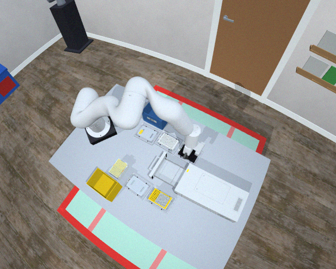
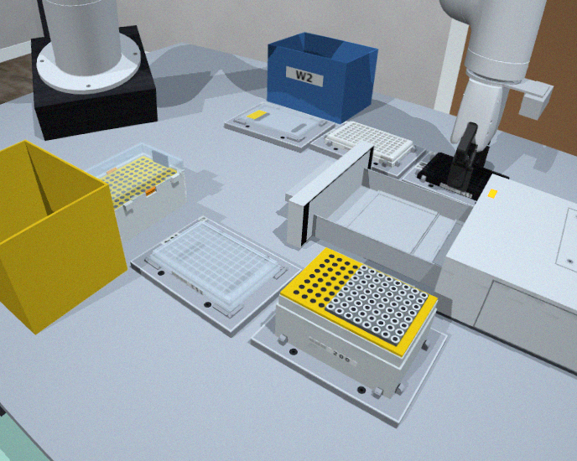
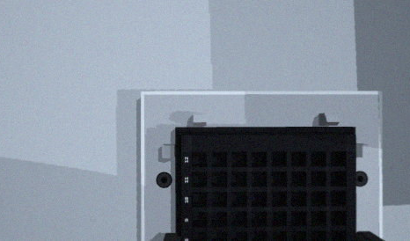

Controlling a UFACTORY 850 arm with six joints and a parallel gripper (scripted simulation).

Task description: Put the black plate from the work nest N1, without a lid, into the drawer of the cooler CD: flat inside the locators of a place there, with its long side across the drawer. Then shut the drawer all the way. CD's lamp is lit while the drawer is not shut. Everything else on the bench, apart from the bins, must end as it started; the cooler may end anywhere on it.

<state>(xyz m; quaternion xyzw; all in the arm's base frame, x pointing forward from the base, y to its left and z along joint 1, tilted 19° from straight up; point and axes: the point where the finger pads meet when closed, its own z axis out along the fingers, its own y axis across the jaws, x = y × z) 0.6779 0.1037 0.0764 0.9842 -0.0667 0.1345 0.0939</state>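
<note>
My hand is 10 mm above the black plate. Also, from my hand: white plate 170 mm behind, 30 mm to the left, 10 mm below; slotted nest 30 mm below; cooler drawer 40 mm behind, 180 mm to the right, 10 mm above.
</note>
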